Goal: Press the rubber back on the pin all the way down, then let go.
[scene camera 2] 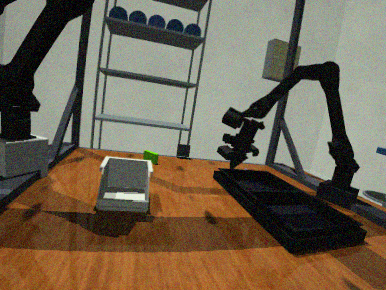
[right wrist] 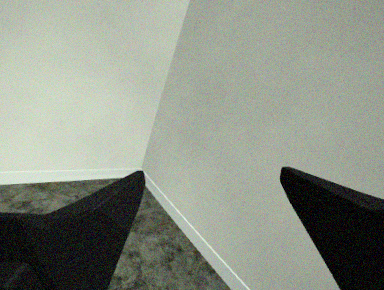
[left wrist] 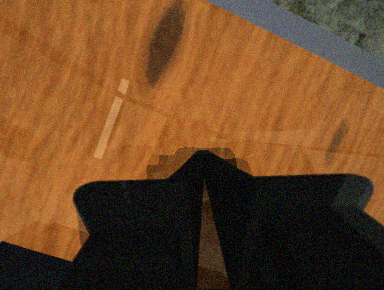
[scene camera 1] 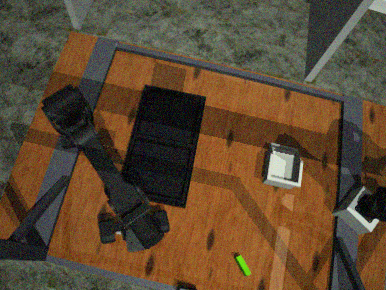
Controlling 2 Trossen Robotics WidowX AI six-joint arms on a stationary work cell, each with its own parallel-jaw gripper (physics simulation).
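Frame: origin at the left arm's base, x ahead, y left, z up, level; metres.
Seen in the pictures: left gripper, fingertip midpoint: (scene camera 2: 231, 168) (left wrist: 202, 155); right gripper, fingertip midpoint: (right wrist: 212, 175); left arm's base at its link origin: (scene camera 2: 339, 186) (scene camera 1: 76, 128); right arm's base at its link origin: (scene camera 2: 15, 137) (scene camera 1: 367, 208).
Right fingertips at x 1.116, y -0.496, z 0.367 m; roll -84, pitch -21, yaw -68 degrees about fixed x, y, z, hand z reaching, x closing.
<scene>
Pixels of each thing's top centre, then the offset from my right fingertips to it. "pt": a spot on its surface instead.
- small bright green stick at its top centre: (scene camera 1: 243, 265) (scene camera 2: 151, 152) 0.709 m back, 0.007 m right, 0.380 m down
- green block at a spot on its surface: (scene camera 2: 151, 157) pt 0.705 m back, 0.006 m left, 0.396 m down
- black two-part tray at its top centre: (scene camera 2: 276, 191) (scene camera 1: 163, 140) 0.856 m back, 0.408 m left, 0.378 m down
- grey-white open bin at a spot on its surface: (scene camera 2: 123, 206) pt 0.481 m back, 0.314 m left, 0.394 m down
A small bright green stick (scene camera 1: 243, 265) with a dark end lies on the table in scene camera 1; it shows as a green block (scene camera 2: 151, 157) at the back of scene camera 2. I cannot tell a rubber back from a pin on it. My left gripper (scene camera 1: 139, 239) (scene camera 2: 233, 165) (left wrist: 202, 155) is shut and empty, low over the table near the black tray and to the left of the green stick in scene camera 1. The stick does not show in the left wrist view. My right gripper (right wrist: 212, 175) is open and empty, facing walls and floor.
A black two-part tray (scene camera 1: 194, 150) (scene camera 2: 320, 244) lies beside the left arm. A grey-white open bin (scene camera 1: 285, 183) (scene camera 2: 123, 206) stands right of the tray in scene camera 1. A shelf unit (scene camera 2: 150, 77) stands behind the table. Grey frame bars (left wrist: 310, 37) border the table.
</scene>
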